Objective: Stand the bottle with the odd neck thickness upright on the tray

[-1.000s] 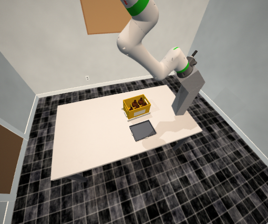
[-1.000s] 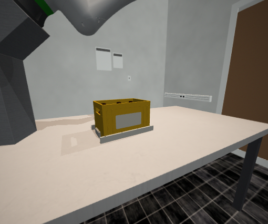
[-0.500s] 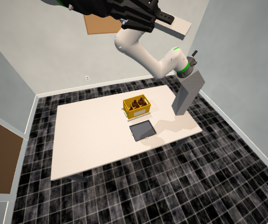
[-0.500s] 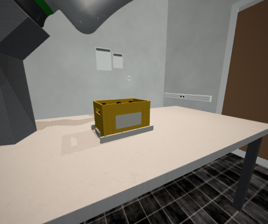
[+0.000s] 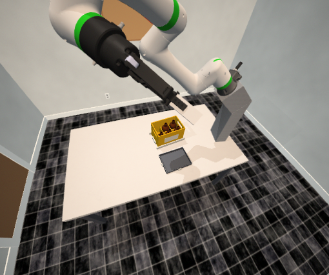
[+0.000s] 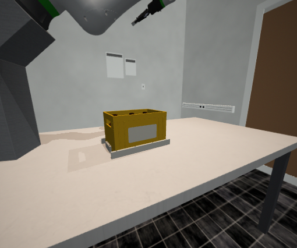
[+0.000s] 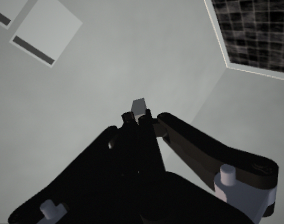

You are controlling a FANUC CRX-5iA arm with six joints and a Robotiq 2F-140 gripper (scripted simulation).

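Right now the brown bottle is 42 cm behind my hand, 44 cm to the right of it and 82 cm below it. From my hand the other things lie so: crate 43 cm behind, 48 cm to the right, 83 cm below; dark grey tray 32 cm behind, 23 cm to the right, 90 cm below.
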